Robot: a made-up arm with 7 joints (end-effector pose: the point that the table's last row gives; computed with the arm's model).
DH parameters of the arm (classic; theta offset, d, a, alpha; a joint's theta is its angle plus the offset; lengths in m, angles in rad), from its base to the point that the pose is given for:
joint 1: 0 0.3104 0 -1.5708
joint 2: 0 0 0 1.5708
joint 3: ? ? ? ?
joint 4: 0 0 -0.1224 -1.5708
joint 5: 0 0.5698 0 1.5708
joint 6: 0 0 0.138 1.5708
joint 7: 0 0 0 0
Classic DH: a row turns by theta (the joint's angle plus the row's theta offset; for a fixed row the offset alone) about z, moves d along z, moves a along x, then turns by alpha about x.
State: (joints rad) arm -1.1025 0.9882 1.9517 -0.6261 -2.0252 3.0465 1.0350
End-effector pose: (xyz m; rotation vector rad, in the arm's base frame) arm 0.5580 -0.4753 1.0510 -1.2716 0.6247 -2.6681
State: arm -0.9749 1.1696 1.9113 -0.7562 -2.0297 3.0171 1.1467
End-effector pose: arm 0.7204 -0.4278 0.9106 -1.3982 0.6478 -2.2826
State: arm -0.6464 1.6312 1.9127 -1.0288 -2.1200 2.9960 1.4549
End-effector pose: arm 0.9447 -0.1216 0.5525 -1.4646 0.6649 -1.3608
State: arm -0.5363 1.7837 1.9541 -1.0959 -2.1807 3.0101 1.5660
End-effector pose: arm 0.9522 -0.0039 0.4561 -1.4151 0.6758 -1.0952
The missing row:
joint 3: 0 0.4632 0.0635 1.5708
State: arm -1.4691 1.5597 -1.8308 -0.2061 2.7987 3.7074 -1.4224
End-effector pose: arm -0.0402 -0.9592 0.3980 0.7520 -0.9708 0.5583
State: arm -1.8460 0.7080 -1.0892 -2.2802 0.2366 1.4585 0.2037
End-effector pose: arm -0.6493 -0.1210 0.1705 0.4219 2.0307 0.6867
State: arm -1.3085 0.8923 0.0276 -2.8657 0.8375 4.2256 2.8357
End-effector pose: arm 0.0348 -0.2779 0.0896 -1.9911 -1.9840 1.0739
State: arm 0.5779 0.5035 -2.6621 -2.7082 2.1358 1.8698 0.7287
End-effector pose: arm -0.2607 -0.3812 0.3954 0.7967 1.4278 -1.0034
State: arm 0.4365 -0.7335 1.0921 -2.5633 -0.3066 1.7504 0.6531
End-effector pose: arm -0.0141 0.5568 0.4466 2.0593 0.7788 0.6610
